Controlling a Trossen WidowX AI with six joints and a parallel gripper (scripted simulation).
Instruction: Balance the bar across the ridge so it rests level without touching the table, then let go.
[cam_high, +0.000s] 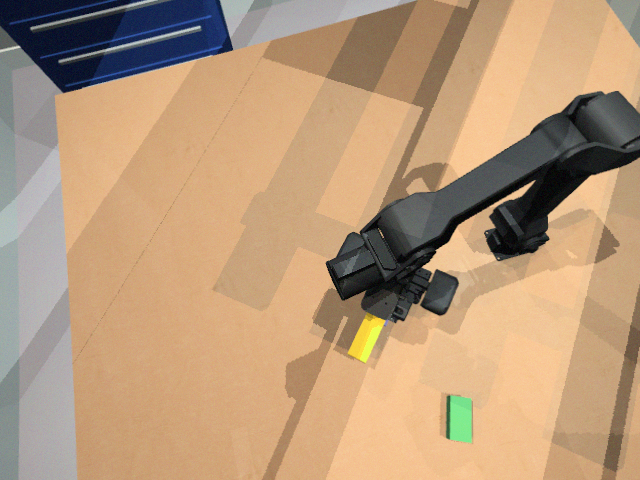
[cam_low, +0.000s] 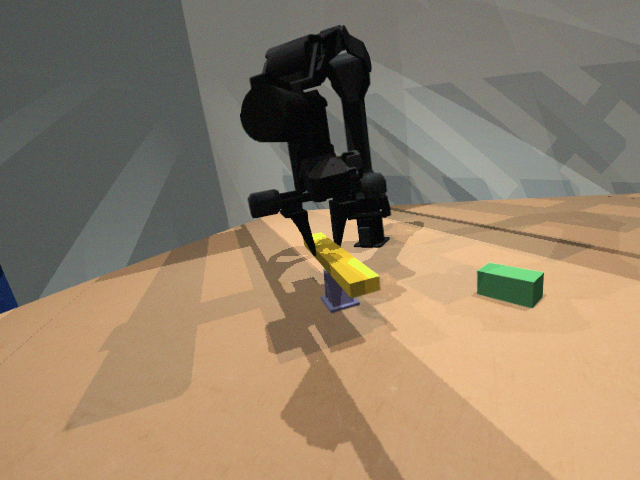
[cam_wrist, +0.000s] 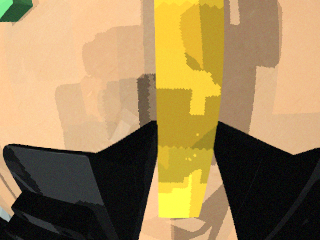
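Now: the yellow bar 20 mm ahead of my gripper tip and 20 mm to the left of it. Also, from my gripper tip: green block: 40 mm behind, 230 mm to the left, 50 mm below.
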